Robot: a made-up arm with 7 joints. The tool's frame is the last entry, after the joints.
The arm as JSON. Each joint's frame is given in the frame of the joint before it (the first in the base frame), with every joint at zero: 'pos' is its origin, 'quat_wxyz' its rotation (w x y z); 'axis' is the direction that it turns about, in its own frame. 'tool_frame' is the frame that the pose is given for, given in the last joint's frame.
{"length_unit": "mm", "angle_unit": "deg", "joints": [
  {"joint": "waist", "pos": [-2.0, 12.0, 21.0], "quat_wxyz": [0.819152, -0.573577, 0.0, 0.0], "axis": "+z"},
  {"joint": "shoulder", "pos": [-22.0, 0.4, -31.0], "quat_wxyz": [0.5, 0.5, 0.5, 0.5], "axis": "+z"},
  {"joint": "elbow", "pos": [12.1, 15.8, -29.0], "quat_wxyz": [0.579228, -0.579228, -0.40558, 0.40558], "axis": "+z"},
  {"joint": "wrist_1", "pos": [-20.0, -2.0, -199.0], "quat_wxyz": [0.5, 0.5, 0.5, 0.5], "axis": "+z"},
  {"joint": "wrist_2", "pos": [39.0, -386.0, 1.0], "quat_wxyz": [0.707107, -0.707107, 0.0, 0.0], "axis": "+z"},
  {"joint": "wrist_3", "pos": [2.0, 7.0, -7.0], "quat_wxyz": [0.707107, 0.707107, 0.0, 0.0], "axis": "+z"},
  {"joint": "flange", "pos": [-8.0, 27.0, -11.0], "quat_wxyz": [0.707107, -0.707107, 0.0, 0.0], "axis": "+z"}
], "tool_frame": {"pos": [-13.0, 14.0, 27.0], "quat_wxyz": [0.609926, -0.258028, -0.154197, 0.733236]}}
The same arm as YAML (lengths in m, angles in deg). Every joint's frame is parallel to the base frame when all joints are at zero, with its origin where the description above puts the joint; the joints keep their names.
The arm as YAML. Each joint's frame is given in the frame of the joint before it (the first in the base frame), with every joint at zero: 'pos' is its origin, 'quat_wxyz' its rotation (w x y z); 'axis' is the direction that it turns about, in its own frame. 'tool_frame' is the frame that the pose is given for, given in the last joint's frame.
length_unit: m
angle_unit: deg
joints:
  - joint: waist
    pos: [-0.002, 0.012, 0.021]
    quat_wxyz: [1.0, 0.0, 0.0, 0.0]
    axis: [0.0, 0.9397, 0.342]
  - joint: shoulder
    pos: [-0.022, -0.029, -0.011]
    quat_wxyz: [1.0, 0.0, 0.0, 0.0]
    axis: "+x"
  - joint: elbow
    pos: [-0.029, 0.019, -0.006]
    quat_wxyz: [1.0, 0.0, 0.0, 0.0]
    axis: "+z"
  - joint: wrist_1
    pos: [0.002, -0.02, -0.199]
    quat_wxyz: [1.0, 0.0, 0.0, 0.0]
    axis: "+y"
  - joint: wrist_2
    pos: [-0.039, 0.001, -0.386]
    quat_wxyz: [1.0, 0.0, 0.0, 0.0]
    axis: "+z"
  - joint: wrist_3
    pos: [-0.002, -0.007, -0.007]
    quat_wxyz: [1.0, 0.0, 0.0, 0.0]
    axis: "+y"
  - joint: flange
    pos: [0.008, -0.011, 0.027]
    quat_wxyz: [1.0, 0.0, 0.0, 0.0]
    axis: "+z"
tool_frame:
  pos: [0.013, -0.014, 0.027]
  quat_wxyz: [0.733236, -0.154197, 0.258028, -0.609926]

